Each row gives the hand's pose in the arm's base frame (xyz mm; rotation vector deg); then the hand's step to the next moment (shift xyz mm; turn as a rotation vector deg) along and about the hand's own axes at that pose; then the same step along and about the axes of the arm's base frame.
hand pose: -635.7 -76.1 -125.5 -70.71 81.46 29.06
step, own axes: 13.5 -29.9 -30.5 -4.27 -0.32 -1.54
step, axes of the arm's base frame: 14.8 -41.9 6.1 -1.18 0.25 4.39
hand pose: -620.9 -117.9 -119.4 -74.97 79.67 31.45
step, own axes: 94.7 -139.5 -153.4 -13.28 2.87 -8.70
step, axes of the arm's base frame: 85.9 -211.0 6.9 -8.65 -1.55 13.53
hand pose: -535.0 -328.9 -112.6 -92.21 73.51 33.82
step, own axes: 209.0 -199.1 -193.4 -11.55 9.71 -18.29
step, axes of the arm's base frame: 217.4 -270.6 -15.0 -16.19 -10.77 13.57
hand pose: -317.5 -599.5 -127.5 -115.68 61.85 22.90
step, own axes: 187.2 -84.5 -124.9 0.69 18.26 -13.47
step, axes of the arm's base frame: 167.0 -172.6 10.9 -15.47 -16.59 -0.98
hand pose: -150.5 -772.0 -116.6 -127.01 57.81 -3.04
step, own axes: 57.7 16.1 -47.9 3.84 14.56 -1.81
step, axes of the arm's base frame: 15.2 -74.0 13.2 -7.33 -10.33 -8.34
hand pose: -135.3 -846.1 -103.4 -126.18 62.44 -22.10
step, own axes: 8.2 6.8 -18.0 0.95 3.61 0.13
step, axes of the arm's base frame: -8.3 -17.0 8.8 -1.52 -2.32 -2.50
